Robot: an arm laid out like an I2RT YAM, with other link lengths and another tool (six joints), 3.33 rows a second.
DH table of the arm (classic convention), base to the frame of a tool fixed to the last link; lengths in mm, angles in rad. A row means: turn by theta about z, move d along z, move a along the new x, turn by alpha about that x. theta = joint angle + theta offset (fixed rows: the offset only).
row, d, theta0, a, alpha
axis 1, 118, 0, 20.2, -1.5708
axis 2, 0, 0, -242.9, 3.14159
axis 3, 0, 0.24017, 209.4, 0
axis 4, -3, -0.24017, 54.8, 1.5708
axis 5, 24.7, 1.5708, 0, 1.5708
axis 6, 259.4, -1.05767, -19.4, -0.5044
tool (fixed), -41.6, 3.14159, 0, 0
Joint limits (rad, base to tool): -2.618..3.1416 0..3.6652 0..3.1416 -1.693..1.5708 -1.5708..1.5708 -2.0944..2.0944
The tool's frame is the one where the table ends.
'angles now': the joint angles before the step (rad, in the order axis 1, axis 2, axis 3, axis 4, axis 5, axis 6). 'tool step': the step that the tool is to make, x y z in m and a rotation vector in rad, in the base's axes. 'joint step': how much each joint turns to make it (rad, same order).
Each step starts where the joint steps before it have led.
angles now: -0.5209, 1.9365, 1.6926, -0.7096, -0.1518, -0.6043
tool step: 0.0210, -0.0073, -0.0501, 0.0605, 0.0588, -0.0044
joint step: 0.0002, 0.1987, 0.0991, 0.0212, -0.0169, 0.0168
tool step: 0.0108, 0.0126, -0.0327, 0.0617, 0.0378, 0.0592
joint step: 0.0113, 0.1270, 0.0740, -0.0153, -0.0538, -0.0254
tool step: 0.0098, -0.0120, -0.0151, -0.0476, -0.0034, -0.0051
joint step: 0.0069, 0.0474, 0.0122, 0.0596, 0.0410, -0.0081
